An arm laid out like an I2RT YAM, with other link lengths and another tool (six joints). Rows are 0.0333 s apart.
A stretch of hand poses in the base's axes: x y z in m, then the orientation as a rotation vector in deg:
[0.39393, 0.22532, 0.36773, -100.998, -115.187, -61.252]
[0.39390, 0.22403, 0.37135, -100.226, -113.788, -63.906]
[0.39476, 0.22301, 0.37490, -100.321, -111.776, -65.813]
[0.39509, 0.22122, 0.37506, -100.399, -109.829, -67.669]
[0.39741, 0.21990, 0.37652, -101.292, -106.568, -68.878]
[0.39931, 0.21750, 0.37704, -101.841, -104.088, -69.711]
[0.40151, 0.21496, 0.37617, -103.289, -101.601, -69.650]
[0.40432, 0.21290, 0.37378, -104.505, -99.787, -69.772]
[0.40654, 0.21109, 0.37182, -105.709, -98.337, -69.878]
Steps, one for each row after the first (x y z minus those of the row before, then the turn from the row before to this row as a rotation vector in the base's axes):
[-0.00003, -0.00129, 0.00362, 1.935, -0.905, -0.309]
[0.00086, -0.00102, 0.00355, 1.746, -0.226, -0.862]
[0.00033, -0.00179, 0.00016, 1.682, -0.254, -0.848]
[0.00232, -0.00132, 0.00146, 2.014, 0.738, -1.506]
[0.00190, -0.00240, 0.00052, 1.556, 0.602, -1.064]
[0.00220, -0.00254, -0.00087, 0.941, 1.138, -1.464]
[0.00281, -0.00206, -0.00239, 0.625, 0.691, -1.243]
[0.00222, -0.00181, -0.00196, 0.374, 0.522, -1.164]

